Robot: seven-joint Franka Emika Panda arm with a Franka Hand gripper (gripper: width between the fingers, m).
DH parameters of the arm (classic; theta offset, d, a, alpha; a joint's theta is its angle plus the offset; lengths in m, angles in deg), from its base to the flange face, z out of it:
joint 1: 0 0.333 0 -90
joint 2: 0 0 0 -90
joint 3: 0 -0.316 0.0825 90
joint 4: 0 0 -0.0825 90
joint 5: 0 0.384 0 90
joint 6: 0 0 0.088 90
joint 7: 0 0.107 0 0
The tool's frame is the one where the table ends.
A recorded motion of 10 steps. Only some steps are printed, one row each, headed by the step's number.
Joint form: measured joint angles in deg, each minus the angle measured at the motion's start. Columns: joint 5, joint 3, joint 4, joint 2, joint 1, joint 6, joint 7.
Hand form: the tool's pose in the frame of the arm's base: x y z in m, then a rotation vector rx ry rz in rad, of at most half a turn. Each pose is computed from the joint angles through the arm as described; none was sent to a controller.
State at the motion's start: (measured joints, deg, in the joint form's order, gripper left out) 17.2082 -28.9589 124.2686 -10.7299 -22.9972 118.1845 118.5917
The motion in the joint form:
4: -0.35 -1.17 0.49 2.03 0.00 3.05 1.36
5: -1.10 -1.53 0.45 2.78 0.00 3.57 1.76
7: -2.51 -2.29 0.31 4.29 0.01 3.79 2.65
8: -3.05 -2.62 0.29 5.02 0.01 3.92 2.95
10: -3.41 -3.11 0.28 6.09 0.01 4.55 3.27
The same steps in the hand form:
4: 0.5093 0.0839 0.4546 -1.4667 2.6029 0.1921
5: 0.5113 0.0859 0.4497 -1.4749 2.6059 0.1862
7: 0.5138 0.0907 0.4390 -1.4965 2.6200 0.1875
8: 0.5149 0.0928 0.4336 -1.5069 2.6255 0.1909
10: 0.5170 0.0962 0.4262 -1.5142 2.6267 0.1989

